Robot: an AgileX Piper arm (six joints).
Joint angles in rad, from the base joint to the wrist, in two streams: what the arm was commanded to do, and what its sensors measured. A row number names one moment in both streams.
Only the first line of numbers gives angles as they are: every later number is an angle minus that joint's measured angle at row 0.
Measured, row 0: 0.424, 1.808, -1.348, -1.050, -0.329, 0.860
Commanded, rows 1 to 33: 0.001, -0.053, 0.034, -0.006, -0.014, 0.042; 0.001, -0.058, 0.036, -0.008, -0.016, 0.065; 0.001, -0.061, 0.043, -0.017, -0.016, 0.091; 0.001, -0.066, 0.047, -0.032, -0.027, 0.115; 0.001, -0.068, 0.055, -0.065, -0.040, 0.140; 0.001, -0.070, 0.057, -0.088, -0.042, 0.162; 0.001, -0.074, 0.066, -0.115, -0.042, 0.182; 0.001, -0.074, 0.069, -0.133, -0.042, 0.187; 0.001, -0.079, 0.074, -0.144, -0.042, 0.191; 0.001, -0.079, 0.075, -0.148, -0.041, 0.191; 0.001, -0.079, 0.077, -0.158, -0.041, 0.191; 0.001, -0.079, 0.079, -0.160, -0.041, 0.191; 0.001, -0.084, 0.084, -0.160, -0.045, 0.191; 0.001, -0.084, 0.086, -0.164, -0.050, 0.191; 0.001, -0.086, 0.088, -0.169, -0.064, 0.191; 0.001, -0.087, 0.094, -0.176, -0.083, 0.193; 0.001, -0.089, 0.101, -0.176, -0.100, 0.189; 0.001, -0.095, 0.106, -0.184, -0.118, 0.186; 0.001, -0.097, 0.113, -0.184, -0.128, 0.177; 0.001, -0.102, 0.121, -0.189, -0.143, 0.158; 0.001, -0.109, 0.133, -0.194, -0.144, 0.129; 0.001, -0.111, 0.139, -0.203, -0.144, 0.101; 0.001, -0.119, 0.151, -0.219, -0.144, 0.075; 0.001, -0.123, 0.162, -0.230, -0.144, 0.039; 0.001, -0.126, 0.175, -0.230, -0.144, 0.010; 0.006, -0.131, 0.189, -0.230, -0.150, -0.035; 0.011, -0.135, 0.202, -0.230, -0.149, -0.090; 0.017, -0.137, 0.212, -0.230, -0.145, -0.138; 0.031, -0.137, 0.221, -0.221, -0.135, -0.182; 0.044, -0.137, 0.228, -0.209, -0.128, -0.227; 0.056, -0.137, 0.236, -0.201, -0.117, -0.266; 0.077, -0.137, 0.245, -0.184, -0.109, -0.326; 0.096, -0.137, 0.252, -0.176, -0.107, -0.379
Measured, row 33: 0.037, -0.125, 0.225, -0.219, -0.123, -0.178
